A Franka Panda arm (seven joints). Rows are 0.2 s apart.
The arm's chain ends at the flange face. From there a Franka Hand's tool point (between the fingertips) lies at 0.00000 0.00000 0.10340 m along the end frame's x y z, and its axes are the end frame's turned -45 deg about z.
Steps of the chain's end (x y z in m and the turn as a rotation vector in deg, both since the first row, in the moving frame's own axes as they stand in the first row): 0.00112 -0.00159 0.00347 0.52 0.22 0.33; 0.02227 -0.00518 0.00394 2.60 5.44 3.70; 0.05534 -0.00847 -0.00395 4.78 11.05 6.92
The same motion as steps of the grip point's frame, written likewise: 0.00286 -0.00071 0.00346 0.21 0.52 0.33; 0.02953 0.01603 0.00337 -2.01 5.69 3.70; 0.06464 0.04228 -0.00622 -4.43 11.19 6.92
